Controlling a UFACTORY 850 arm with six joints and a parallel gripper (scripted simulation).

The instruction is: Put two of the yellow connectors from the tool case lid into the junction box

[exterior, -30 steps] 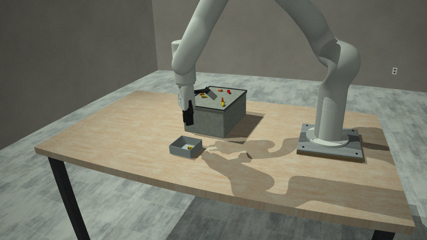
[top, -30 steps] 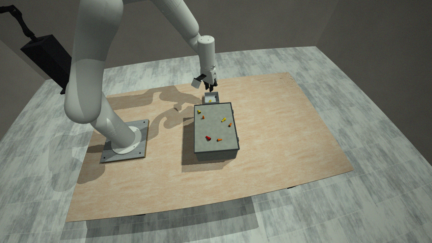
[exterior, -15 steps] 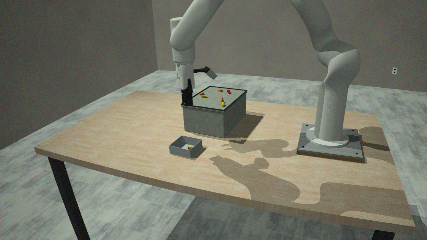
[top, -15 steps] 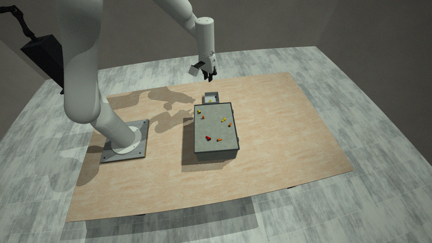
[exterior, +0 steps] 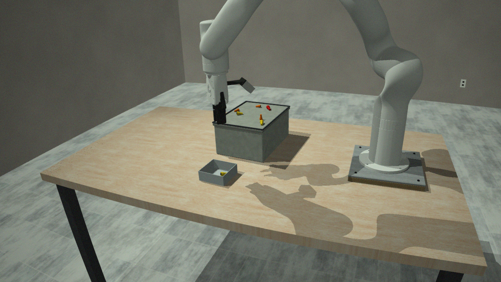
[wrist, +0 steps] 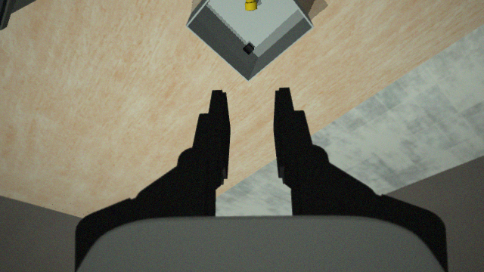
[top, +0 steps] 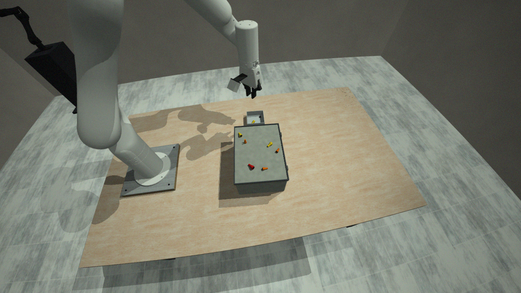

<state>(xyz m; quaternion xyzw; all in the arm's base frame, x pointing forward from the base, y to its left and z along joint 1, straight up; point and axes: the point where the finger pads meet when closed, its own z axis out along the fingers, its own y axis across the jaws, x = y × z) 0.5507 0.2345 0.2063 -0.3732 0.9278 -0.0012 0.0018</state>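
Right now my hand is 290 mm to the left of the grey tool case, 130 mm above it and 10 mm past it.
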